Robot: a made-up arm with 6 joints. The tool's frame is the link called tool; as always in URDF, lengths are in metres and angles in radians. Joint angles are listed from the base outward. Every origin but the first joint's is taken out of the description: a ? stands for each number. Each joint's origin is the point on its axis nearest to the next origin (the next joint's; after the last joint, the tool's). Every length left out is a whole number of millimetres.
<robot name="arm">
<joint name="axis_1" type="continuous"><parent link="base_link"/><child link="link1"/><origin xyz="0.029 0.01 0.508" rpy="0 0 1.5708"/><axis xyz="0 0 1"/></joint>
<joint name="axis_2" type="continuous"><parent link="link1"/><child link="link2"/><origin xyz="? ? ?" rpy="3.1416 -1.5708 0"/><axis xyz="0 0 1"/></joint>
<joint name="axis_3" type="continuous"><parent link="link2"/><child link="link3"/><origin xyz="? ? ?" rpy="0 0 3.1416"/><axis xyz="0 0 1"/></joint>
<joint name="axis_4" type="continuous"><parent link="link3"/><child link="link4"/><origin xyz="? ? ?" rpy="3.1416 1.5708 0"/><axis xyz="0 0 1"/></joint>
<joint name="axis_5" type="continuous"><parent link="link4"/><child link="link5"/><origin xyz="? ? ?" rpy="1.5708 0 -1.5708"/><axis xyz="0 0 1"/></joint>
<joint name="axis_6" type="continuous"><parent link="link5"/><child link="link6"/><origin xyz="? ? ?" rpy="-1.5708 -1.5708 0"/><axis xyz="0 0 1"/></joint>
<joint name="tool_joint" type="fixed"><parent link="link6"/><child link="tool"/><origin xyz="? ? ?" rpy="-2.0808 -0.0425 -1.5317"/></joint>
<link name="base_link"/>
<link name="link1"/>
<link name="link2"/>
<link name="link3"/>
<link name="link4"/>
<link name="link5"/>
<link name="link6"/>
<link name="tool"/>
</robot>
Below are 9 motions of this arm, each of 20 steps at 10 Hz.
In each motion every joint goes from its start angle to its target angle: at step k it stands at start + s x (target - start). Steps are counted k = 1, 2, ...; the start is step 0. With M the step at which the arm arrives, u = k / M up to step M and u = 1 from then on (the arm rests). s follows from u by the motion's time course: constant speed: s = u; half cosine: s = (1 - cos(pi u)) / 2; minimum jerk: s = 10 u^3 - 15 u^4 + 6 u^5.
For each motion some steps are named. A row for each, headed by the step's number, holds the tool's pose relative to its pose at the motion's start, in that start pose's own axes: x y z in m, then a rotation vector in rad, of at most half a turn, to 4 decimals.
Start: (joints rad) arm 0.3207 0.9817 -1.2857 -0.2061 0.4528 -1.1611
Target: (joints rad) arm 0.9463 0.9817 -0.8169 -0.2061 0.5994 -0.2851
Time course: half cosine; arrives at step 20
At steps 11, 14, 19, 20:
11: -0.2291 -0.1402 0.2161 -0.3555 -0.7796 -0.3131
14: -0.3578 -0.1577 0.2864 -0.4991 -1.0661 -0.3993
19: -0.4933 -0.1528 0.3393 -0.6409 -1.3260 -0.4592
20: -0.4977 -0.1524 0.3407 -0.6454 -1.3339 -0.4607

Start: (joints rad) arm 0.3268 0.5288 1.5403 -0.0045 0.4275 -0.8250
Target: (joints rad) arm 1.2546 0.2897 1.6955 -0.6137 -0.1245 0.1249
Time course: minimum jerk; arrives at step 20
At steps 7, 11, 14, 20:
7: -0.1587 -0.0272 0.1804 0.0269 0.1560 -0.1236
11: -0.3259 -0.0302 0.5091 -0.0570 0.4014 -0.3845
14: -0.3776 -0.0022 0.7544 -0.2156 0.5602 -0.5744
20: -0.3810 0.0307 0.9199 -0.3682 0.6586 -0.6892

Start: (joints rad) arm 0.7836 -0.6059 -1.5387 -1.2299 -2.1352 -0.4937
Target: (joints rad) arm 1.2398 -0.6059 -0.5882 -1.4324 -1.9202 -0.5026
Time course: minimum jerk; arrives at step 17
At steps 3, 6, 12, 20:
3: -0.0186 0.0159 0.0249 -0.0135 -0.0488 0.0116
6: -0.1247 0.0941 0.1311 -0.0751 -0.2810 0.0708
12: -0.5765 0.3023 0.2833 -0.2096 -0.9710 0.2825
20: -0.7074 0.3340 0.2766 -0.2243 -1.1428 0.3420

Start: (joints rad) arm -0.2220 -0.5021 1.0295 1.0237 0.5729 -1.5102
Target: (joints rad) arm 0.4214 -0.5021 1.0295 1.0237 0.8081 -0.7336
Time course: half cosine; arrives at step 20
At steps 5, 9, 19, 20:
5: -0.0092 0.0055 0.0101 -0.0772 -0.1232 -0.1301
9: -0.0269 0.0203 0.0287 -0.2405 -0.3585 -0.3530
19: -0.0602 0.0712 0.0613 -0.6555 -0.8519 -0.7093
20: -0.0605 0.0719 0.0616 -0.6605 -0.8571 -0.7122

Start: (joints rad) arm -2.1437 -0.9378 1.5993 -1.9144 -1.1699 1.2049
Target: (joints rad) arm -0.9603 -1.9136 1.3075 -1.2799 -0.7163 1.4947
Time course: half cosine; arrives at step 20
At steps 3, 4, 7, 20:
3: -0.0618 0.0425 0.0392 0.0442 0.0691 -0.0778
4: -0.1039 0.0791 0.0727 0.0774 0.1190 -0.1397
7: -0.2307 0.2761 0.2516 0.2179 0.3148 -0.4371
20: 0.4595 1.0539 1.1663 0.6557 0.8416 -1.9577

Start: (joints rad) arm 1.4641 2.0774 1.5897 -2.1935 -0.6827 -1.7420
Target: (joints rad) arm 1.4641 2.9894 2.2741 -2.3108 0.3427 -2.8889
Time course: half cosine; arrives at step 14
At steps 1, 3, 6, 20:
1: -0.0131 -0.0123 -0.0080 0.0005 0.0113 -0.0093
3: -0.1169 -0.0962 -0.0741 0.0122 0.1056 -0.0795
6: -0.4277 -0.2294 -0.2952 0.1323 0.4336 -0.2555
20: -0.9525 -0.0293 -0.7316 0.8415 1.2297 -0.2964

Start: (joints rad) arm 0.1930 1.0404 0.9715 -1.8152 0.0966 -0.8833
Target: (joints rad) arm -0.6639 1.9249 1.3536 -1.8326 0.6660 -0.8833
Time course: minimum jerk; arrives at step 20
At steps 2, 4, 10, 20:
2: -0.0060 -0.0144 0.0110 -0.0146 -0.0004 -0.0042
4: -0.0422 -0.0941 0.0770 -0.0984 -0.0027 -0.0292
10: -0.4792 -0.5148 0.7824 -0.8008 -0.0054 -0.3107
20: -1.1339 -0.3513 1.3947 -1.4089 0.0635 -0.7898

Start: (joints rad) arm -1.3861 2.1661 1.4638 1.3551 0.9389 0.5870
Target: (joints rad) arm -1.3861 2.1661 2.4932 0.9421 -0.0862 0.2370
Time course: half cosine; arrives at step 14
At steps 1, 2, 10, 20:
1: -0.0066 0.0021 -0.0085 0.0037 0.0051 -0.0143
2: -0.0258 0.0090 -0.0338 0.0156 0.0211 -0.0558
10: -0.2284 0.3873 -0.5176 0.5157 0.5394 -0.6201
20: -0.2137 0.5235 -0.5989 0.6853 0.6975 -0.6499

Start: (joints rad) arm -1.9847 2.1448 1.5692 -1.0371 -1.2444 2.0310
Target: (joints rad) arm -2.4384 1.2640 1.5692 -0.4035 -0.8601 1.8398
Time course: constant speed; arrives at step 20
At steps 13, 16, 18, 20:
13: -0.1152 -0.0454 0.7657 -0.5296 0.4091 -0.4703
16: -0.1100 0.0213 0.9423 -0.6511 0.4676 -0.5961
18: -0.0977 0.0792 1.0543 -0.7323 0.4990 -0.6807
20: -0.0778 0.1466 1.1603 -0.8137 0.5243 -0.7648

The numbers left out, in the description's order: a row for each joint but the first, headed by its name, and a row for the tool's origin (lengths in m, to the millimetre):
axis_2: 0.051 0.006 0
axis_3: 0.922 -0.014 0
axis_4: -0.718 0.026 0
axis_5: 0.001 0.027 0
axis_6: -0.022 0.152 0
tool: -0.01 -0.014 0

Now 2 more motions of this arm.
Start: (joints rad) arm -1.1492 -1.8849 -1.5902 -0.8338 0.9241 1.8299
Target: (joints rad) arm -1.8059 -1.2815 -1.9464 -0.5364 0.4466 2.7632
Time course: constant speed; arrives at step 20
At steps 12, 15, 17, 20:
12: 0.2047 0.4185 0.0842 0.1833 -1.0073 -0.0911
15: 0.2307 0.5215 0.1456 0.2596 -1.2612 -0.1348
17: 0.2403 0.5875 0.1929 0.3172 -1.4297 -0.1687
20: 0.2421 0.6814 0.2714 0.4137 -1.6805 -0.2267

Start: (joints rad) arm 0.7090 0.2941 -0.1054 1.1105 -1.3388 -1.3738
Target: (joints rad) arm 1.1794 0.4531 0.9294 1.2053 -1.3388 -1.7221
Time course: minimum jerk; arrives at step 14
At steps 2, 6, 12, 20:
2: 0.0211 0.0134 0.0068 -0.0109 0.0142 0.0319
6: 0.2761 0.2880 0.0941 -0.2192 0.2218 0.4833
12: 0.3812 0.9660 0.1191 -0.7967 0.5921 1.1299
20: 0.3760 0.9921 0.1152 -0.8239 0.6068 1.1492

